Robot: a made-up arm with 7 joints.
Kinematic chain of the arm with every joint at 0, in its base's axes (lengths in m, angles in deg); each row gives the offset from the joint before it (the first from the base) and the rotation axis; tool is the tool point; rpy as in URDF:
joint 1: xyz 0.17 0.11 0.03 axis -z
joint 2: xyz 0 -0.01 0.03 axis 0.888 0.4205 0.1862
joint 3: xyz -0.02 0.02 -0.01 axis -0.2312 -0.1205 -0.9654
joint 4: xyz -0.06 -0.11 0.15 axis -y
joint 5: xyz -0.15 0 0.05 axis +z
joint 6: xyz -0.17 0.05 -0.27 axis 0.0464 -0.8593 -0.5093
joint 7: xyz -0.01 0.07 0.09 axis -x
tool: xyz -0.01 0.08 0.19 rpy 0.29 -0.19 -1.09
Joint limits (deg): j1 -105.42..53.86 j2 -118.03..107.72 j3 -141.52..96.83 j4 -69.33..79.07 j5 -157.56..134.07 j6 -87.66..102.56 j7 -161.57..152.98
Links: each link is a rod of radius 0.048 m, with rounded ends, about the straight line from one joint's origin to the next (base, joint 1, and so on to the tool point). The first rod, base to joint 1, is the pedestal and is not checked.
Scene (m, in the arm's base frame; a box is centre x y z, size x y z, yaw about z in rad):
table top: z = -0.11
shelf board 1: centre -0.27 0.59 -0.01 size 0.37 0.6 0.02 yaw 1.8
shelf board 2: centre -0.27 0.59 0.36 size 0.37 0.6 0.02 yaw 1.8
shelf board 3: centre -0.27 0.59 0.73 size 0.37 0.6 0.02 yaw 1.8
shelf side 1: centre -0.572 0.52 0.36 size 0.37 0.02 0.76 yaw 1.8
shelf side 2: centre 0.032 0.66 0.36 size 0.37 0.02 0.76 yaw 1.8
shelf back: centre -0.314 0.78 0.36 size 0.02 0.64 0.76 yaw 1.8
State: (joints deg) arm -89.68 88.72 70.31 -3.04 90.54 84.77 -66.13
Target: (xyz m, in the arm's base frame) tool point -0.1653 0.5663 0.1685
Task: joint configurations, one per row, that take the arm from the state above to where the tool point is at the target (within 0.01 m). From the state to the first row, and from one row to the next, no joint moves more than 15 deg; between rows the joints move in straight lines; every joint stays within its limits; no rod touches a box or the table.
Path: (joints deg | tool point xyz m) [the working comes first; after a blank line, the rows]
Joints at the target: -23.38 64.38 96.83 23.60 1.83 101.60 -35.43
Straight joint move there: touches shelf board 2.

1: -80.05 80.33 68.51 9.17 83.92 90.59 -51.96 | 0.2649 -0.4890 0.3323
2: -70.42 71.94 66.71 21.39 77.30 96.42 -37.80 | 0.0154 -0.5007 0.2852
3: -60.78 63.55 64.91 33.60 70.67 102.24 -23.63 | -0.2075 -0.4078 0.1694
4: -53.30 63.71 71.29 31.60 56.90 102.11 -25.99 | -0.3559 -0.2329 0.2267
5: -45.82 63.88 77.68 29.60 43.13 101.98 -28.35 | -0.4287 -0.0112 0.2574
6: -38.34 64.04 84.06 27.60 29.36 101.86 -30.71 | -0.4151 0.2203 0.2572
7: -30.86 64.21 90.45 25.60 15.59 101.73 -33.07 | -0.3203 0.4235 0.2262
8: -23.38 64.38 96.83 23.60 1.83 101.60 -35.43 | -0.1653 0.5663 0.1686

